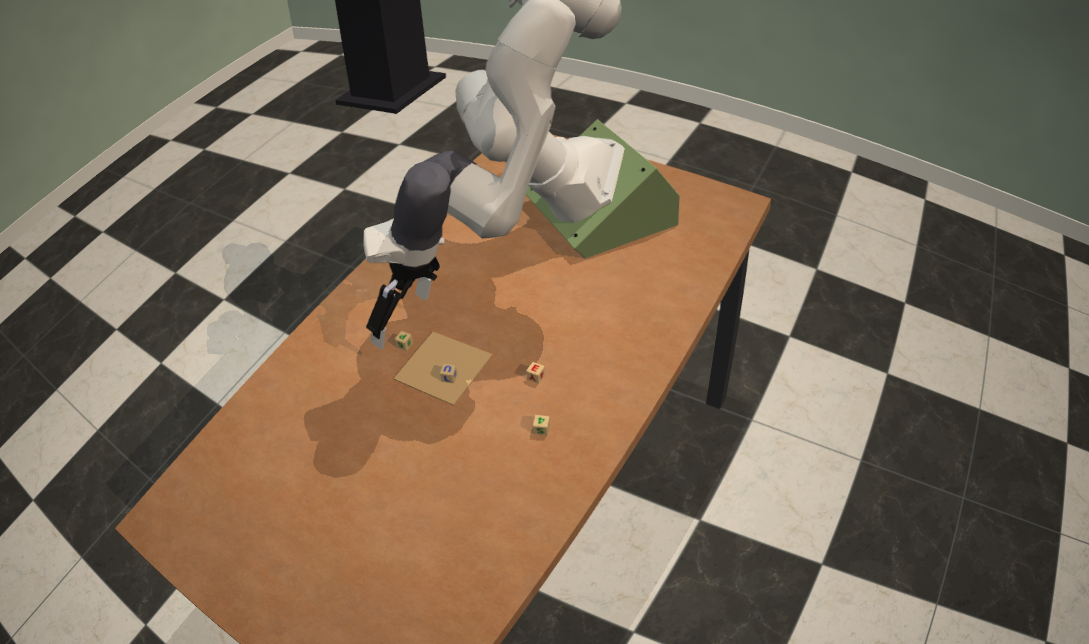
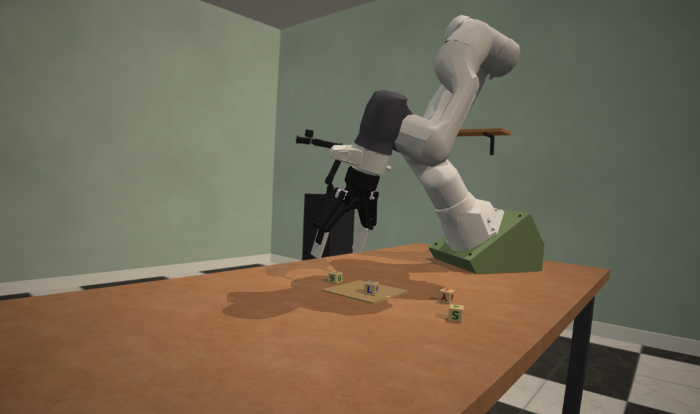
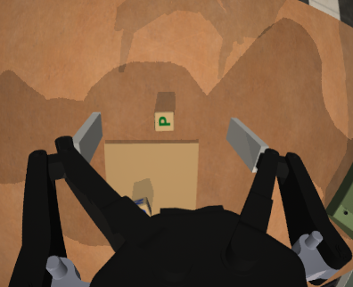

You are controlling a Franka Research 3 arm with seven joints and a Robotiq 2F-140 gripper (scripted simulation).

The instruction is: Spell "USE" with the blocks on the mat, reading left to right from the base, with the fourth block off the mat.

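The S block is 6 cm ahead of my hand, 34 cm to the left of it and 7 cm below it. Also, from my hand: U block: 3 cm ahead, 13 cm to the left, 6 cm below; mat: 1 cm ahead, 10 cm to the left, 8 cm below; green P block: 1 cm to the right, 7 cm below.
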